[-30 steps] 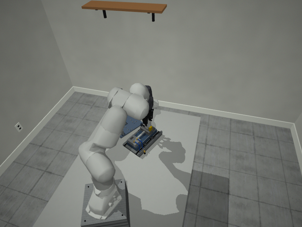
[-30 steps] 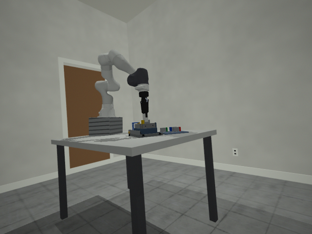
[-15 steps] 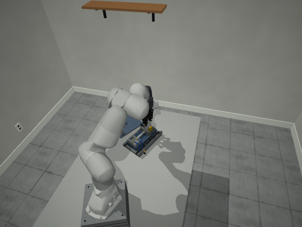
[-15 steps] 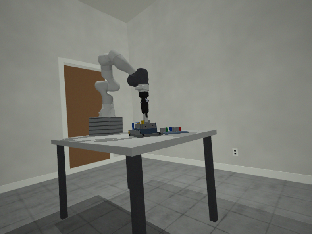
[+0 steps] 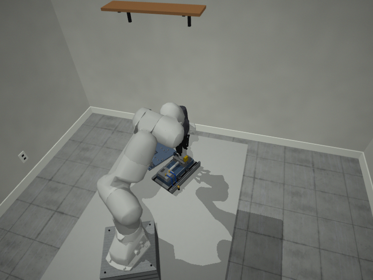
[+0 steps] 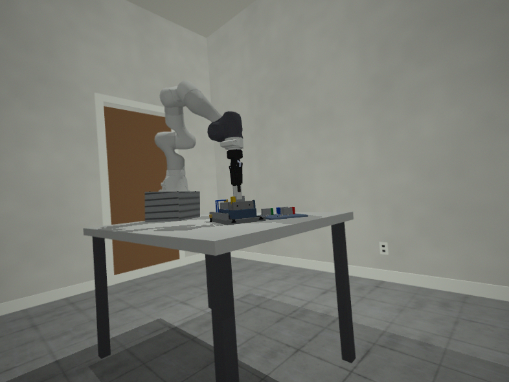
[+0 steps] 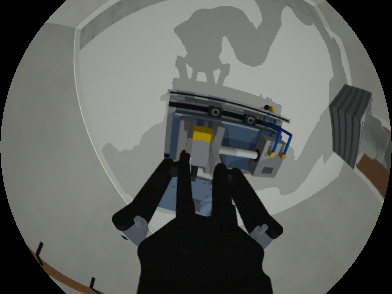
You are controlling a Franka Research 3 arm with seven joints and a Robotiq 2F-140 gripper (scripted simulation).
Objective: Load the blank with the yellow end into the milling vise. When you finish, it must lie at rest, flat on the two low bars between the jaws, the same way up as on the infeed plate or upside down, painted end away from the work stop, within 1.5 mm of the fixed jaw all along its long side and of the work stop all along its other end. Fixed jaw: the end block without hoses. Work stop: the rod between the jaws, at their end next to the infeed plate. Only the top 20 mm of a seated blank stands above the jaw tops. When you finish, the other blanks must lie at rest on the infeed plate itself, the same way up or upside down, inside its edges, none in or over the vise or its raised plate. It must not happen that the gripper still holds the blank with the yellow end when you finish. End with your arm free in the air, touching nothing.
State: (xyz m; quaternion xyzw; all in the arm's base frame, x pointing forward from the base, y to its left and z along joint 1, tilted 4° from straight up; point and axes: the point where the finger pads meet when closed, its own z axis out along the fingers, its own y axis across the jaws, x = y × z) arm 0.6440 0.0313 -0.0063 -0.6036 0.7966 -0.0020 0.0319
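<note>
The yellow-ended blank lies 4 cm below my hand. The rest, counted from my hand: milling vise: 6 cm behind, 3 cm to the left, 10 cm below; then green-ended blank: 7 cm behind, 24 cm to the left, 11 cm below; then work stop rod: 2 cm ahead, 6 cm to the left, 5 cm below.
</note>
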